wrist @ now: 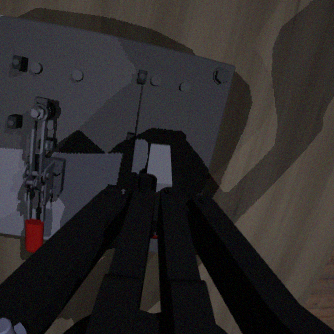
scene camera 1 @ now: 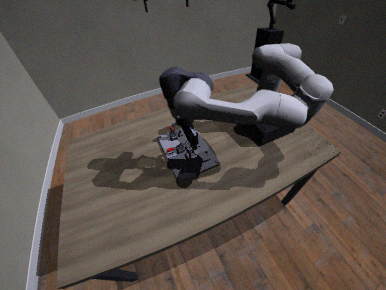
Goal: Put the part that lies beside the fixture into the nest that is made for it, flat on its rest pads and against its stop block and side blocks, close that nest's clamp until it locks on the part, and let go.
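The fixture plate (scene camera 1: 165,143) (wrist: 100,55) lies on the table with small blocks, round pads and clamps on it. One clamp (wrist: 42,165) with a red handle (wrist: 34,235) stands left of the fingers in the wrist view. Two red handles show in the scene view, a rear one (scene camera 1: 171,129) and a nearer one (scene camera 1: 170,149). A small red piece (wrist: 155,236) shows between the finger links. My gripper (scene camera 1: 194,145) (wrist: 158,159) is shut and empty, pointing down low over the plate. Its fingers and dark shadow hide the plate below; I cannot pick out the part or tell its nest.
A small dark block (wrist: 142,76) stands near the plate's far edge, and two more blocks (wrist: 19,63) (wrist: 14,121) stand at the left. A bolt (wrist: 220,76) sits at the plate's corner. The wooden table (scene camera 1: 120,220) extends around the plate. The arm reaches over the table from the right rear.
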